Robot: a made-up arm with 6 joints.
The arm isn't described. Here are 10 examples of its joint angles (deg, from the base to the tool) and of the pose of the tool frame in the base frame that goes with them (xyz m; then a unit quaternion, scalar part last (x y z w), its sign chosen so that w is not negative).
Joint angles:
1: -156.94 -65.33 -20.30 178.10 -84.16 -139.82
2: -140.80 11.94 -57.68 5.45 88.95 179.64
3: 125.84 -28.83 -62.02 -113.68 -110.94 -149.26
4: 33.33 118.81 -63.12 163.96 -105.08 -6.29
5: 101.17 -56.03 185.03 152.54 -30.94 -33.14
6: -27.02 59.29 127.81 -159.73 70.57 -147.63
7: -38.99 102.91 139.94 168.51 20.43 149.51
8: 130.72 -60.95 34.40 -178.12 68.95 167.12
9: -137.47 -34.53 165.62 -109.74 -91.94 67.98
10: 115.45 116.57 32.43 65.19 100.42 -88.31
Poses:
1: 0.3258 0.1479 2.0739 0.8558 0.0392 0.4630 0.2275
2: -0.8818 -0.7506 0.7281 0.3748 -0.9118 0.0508 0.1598
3: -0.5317 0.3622 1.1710 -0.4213 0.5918 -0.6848 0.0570
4: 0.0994 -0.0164 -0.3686 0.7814 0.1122 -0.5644 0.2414
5: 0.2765 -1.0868 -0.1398 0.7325 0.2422 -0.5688 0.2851
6: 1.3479 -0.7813 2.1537 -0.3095 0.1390 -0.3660 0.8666
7: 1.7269 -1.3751 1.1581 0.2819 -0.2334 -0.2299 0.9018
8: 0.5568 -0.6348 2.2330 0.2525 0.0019 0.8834 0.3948
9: 1.1786 0.7544 0.8107 -0.8706 0.4671 0.1356 0.0740
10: -0.8541 1.2628 -0.9503 -0.0738 -0.6587 -0.7439 0.0852
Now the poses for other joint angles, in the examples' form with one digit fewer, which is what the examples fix.
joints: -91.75 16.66 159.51 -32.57 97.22 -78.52
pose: -0.118 0.613 1.894 -0.485 -0.325 0.809 0.065
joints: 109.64 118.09 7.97 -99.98 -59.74 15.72
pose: -0.505 0.768 -1.186 -0.164 0.946 -0.012 0.279
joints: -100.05 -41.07 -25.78 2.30 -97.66 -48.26
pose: -0.092 -0.459 1.553 0.646 0.154 -0.712 0.226
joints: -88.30 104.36 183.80 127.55 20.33 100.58
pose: 0.110 -1.320 1.585 0.428 -0.589 0.098 0.678
